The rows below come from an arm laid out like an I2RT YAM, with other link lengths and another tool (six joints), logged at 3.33 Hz.
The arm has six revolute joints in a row. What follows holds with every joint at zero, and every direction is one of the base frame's.
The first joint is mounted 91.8 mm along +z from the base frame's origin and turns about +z.
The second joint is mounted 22 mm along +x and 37.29 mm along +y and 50.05 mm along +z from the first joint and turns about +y.
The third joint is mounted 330 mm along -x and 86 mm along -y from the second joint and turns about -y.
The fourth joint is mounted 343 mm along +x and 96.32 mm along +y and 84 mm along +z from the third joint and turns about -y.
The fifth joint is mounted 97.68 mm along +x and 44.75 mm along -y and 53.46 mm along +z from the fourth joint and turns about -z.
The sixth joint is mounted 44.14 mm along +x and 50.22 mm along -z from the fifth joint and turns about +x.
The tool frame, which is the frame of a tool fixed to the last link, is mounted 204 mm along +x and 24 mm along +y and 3 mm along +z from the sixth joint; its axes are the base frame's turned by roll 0.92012, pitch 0.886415 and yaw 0.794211 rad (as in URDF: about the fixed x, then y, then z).
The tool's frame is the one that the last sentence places.
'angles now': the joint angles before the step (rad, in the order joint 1, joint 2, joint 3, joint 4, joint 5, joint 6). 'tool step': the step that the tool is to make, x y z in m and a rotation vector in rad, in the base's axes. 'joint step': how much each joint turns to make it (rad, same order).
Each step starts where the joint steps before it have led.
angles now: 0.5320, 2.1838, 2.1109, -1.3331, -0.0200, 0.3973
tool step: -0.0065, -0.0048, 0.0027, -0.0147, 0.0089, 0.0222
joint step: 0.0000, -0.0068, 0.0009, -0.0232, 0.0046, -0.0232
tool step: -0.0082, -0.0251, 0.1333, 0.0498, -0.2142, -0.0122
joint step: -0.0020, -0.2283, 0.0016, -0.0198, 0.0659, -0.0066
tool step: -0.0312, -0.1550, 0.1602, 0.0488, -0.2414, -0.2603
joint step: -0.1918, -0.3246, 0.0002, -0.0889, 0.0824, 0.0355
